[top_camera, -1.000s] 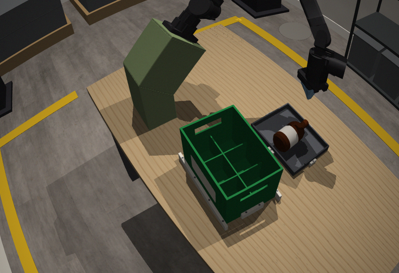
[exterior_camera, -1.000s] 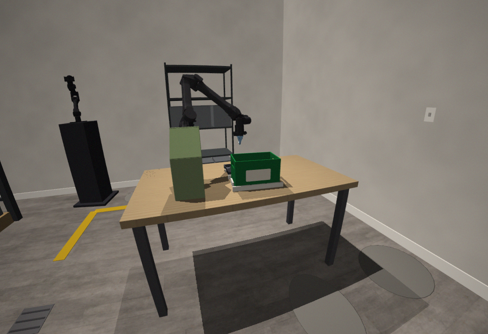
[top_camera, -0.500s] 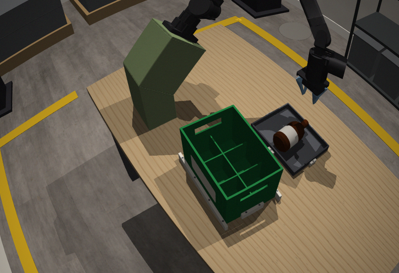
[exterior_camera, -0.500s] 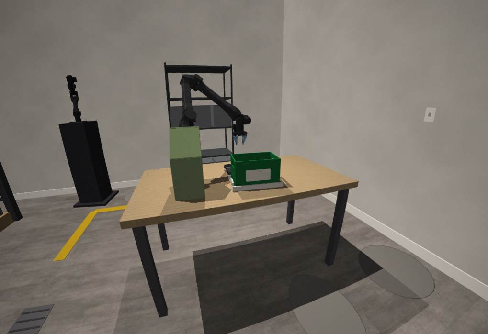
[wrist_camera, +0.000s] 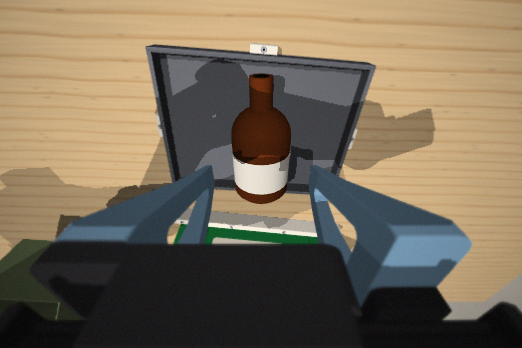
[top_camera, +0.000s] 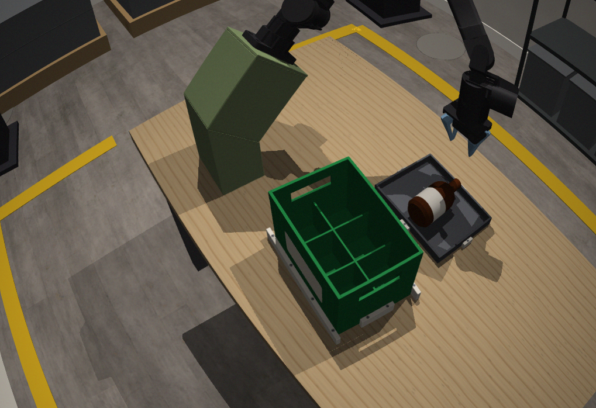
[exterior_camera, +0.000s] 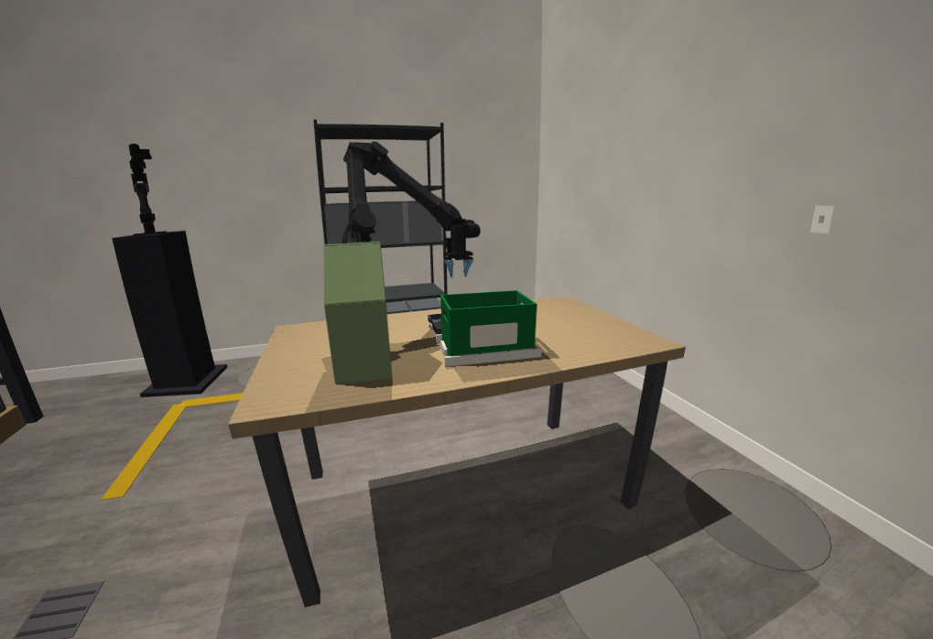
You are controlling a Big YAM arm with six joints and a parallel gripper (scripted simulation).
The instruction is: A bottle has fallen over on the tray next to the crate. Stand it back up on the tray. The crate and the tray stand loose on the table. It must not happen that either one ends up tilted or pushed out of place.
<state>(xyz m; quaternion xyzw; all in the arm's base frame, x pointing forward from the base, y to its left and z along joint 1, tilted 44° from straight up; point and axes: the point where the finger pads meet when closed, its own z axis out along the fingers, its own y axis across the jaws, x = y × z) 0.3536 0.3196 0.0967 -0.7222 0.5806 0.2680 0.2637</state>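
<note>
Right now my hand is 1 cm short of the brown bottle, 5 cm to the left of it and 15 cm above it. The rest, counted from my hand: dark grey tray 1 cm ahead, 5 cm to the right, 18 cm below; then green crate 4 cm ahead, 33 cm to the right, 11 cm below.
</note>
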